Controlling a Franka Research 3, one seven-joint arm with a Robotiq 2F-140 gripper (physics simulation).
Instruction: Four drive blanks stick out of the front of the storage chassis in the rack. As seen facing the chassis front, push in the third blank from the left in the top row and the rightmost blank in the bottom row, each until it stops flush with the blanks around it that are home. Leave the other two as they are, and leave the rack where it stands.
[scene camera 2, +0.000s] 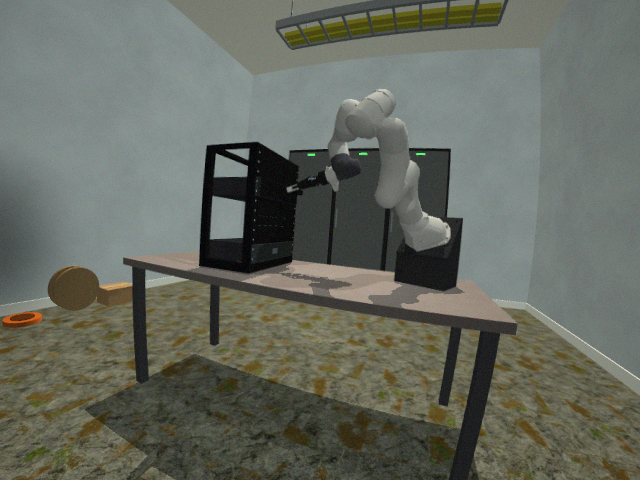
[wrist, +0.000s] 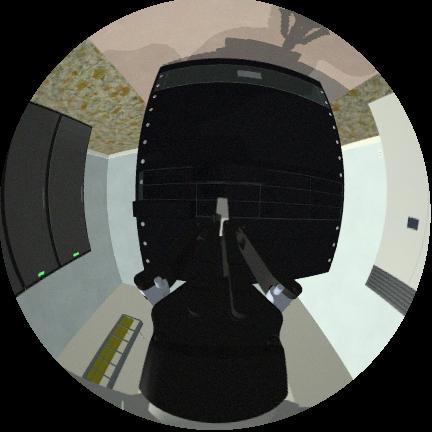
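The black rack (scene camera 2: 249, 217) (wrist: 143, 150) stands on the table, its front toward the arm. The storage chassis (wrist: 285, 210) shows upside down in the wrist view as a dark grid of blanks. One blank (wrist: 162, 208) visibly sticks out at the image's left edge, the chassis's right end, in the top row. The other blanks are too dark to judge their depth surely. My gripper (scene camera 2: 292, 189) (wrist: 221, 205) is shut and empty, pointed at the chassis front. Its light tip overlaps the third blank from the left in the top row and partly hides it; contact cannot be told.
A grey-fronted unit (scene camera 2: 273, 251) (wrist: 200, 80) sits at the bottom of the rack. The table (scene camera 2: 361, 297) (wrist: 200, 22) carries the rack and the arm's black base (scene camera 2: 426, 268). Dark cabinets (scene camera 2: 356, 206) (wrist: 70, 185) stand behind, beyond the rack's right side as seen facing it.
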